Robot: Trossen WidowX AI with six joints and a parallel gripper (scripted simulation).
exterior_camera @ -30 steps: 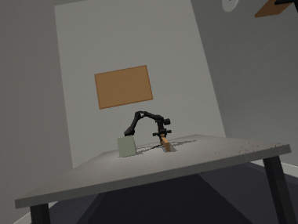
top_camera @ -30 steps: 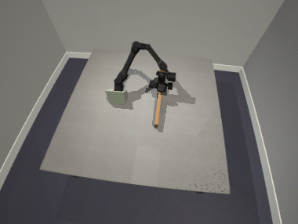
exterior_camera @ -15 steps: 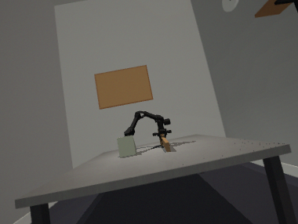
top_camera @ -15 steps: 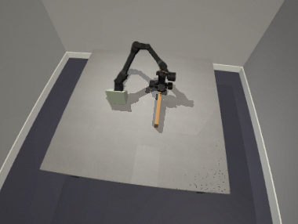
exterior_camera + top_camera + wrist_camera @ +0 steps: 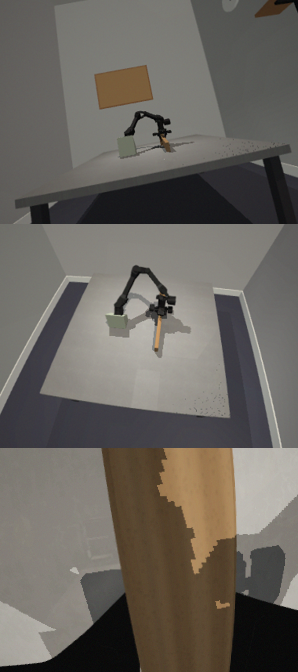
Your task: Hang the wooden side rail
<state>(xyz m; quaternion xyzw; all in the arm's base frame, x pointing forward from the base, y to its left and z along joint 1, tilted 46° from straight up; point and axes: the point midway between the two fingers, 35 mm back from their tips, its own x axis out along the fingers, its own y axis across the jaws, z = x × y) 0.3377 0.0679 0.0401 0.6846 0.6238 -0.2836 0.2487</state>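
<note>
The wooden headboard post lies 10 mm ahead of my gripper tip, 120 mm to the left of it and 40 mm above it.
</note>
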